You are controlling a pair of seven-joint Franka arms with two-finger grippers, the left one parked.
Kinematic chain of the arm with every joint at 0, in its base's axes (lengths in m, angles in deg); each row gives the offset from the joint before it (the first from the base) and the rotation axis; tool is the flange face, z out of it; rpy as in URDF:
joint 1: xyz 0 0 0.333 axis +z
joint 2: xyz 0 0 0 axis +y
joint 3: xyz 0 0 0.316 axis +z
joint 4: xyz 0.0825 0 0 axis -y
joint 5: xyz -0.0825 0 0.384 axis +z
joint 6: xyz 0 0 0 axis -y
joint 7: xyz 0.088 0 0 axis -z
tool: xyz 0 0 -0.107 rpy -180 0 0
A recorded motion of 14 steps. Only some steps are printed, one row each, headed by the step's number.
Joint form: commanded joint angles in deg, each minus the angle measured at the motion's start. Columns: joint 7, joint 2, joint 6, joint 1, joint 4, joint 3, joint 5.
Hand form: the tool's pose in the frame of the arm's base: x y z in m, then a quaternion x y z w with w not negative. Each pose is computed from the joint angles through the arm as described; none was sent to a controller.
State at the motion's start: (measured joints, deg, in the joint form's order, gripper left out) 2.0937 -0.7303 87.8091 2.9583 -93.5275 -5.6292 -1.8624
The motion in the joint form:
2: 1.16 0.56 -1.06 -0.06 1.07 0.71 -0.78
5: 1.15 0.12 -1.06 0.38 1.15 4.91 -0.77
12: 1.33 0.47 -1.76 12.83 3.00 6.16 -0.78
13: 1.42 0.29 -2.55 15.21 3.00 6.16 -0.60
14: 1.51 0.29 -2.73 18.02 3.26 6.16 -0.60
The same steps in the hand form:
2: 0.5453 -0.0245 0.6015 0.99750 -0.04613 -0.04805 0.02345
5: 0.5435 0.0197 0.6063 0.99876 -0.00574 -0.04254 0.02511
12: 0.5248 0.1483 0.6170 0.99282 0.11145 -0.03229 0.02903
13: 0.5158 0.1694 0.6176 0.99024 0.13112 -0.03718 0.02921
14: 0.5067 0.1944 0.6195 0.98689 0.15450 -0.03575 0.02999

